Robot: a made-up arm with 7 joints.
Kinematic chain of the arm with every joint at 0, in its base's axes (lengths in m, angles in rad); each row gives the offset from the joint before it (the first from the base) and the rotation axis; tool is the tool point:
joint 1: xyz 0 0 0.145 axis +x
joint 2: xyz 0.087 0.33 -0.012 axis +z
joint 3: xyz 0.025 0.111 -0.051 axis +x
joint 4: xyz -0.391 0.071 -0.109 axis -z
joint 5: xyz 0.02 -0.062 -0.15 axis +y
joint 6: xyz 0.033 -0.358 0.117 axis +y
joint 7: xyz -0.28 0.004 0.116 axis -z
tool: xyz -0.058 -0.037 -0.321
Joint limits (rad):
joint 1: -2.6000..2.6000
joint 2: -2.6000..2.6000
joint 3: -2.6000..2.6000
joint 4: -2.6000..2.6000
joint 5: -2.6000..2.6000
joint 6: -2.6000..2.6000
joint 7: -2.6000..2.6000
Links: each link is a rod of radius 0.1 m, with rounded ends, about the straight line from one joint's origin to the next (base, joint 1, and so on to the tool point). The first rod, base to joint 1, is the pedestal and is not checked.
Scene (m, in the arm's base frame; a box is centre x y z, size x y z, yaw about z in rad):
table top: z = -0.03
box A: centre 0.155 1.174 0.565 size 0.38 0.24 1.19 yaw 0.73
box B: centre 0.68 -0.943 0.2 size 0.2 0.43 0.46 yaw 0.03
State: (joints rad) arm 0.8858 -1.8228 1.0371 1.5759 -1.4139 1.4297 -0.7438
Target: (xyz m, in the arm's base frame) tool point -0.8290 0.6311 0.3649
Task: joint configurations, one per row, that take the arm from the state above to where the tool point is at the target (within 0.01 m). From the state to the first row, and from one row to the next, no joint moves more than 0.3 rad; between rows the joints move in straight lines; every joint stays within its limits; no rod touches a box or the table.
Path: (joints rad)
1: 0.9484 -1.6056 0.9435 1.4615 -1.4072 1.4867 -0.6036
2: 1.0110 -1.3883 0.8499 1.3471 -1.4006 1.5438 -0.4634
3: 1.0736 -1.1711 0.7563 1.2328 -1.3939 1.6008 -0.3231
4: 0.9085 -0.9379 0.8311 1.1289 -1.2513 1.6718 -0.4236
5: 0.7433 -0.7046 0.9059 1.0250 -1.1086 1.7428 -0.5241
6: 0.5782 -0.4714 0.9807 0.9211 -0.9660 1.8138 -0.6246
7: 0.4130 -0.2381 1.0555 0.8172 -0.8233 1.8848 -0.7251

